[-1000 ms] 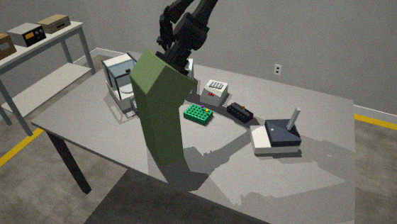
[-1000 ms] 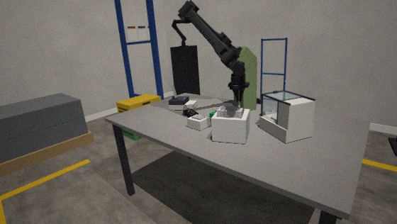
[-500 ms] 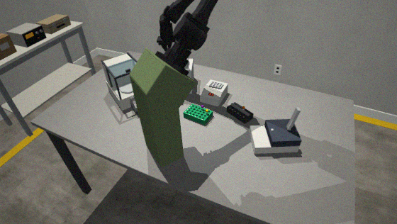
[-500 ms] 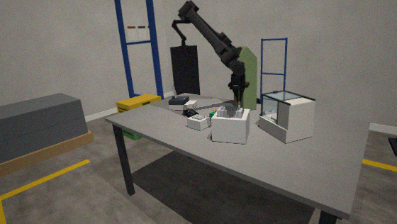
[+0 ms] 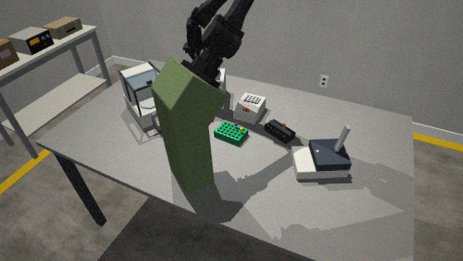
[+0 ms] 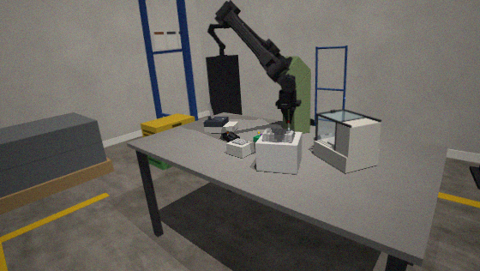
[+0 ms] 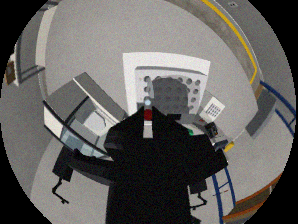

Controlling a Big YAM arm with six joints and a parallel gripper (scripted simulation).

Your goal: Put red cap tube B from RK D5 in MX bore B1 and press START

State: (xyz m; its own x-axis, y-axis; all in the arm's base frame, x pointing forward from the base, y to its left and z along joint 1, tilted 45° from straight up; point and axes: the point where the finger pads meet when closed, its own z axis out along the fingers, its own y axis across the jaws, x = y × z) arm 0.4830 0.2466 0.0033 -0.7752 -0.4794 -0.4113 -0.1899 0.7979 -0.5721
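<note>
Now: hand 20 mm short of the grey shaking block, 40 mm to the left of it and 60 mm above it. Round my hand: green start key 150 mm behind, 80 mm to the right, 140 mm below; then dry block DB 60 mm behind, 290 mm to the right, 180 mm below; then tube B 20 mm below.
</note>
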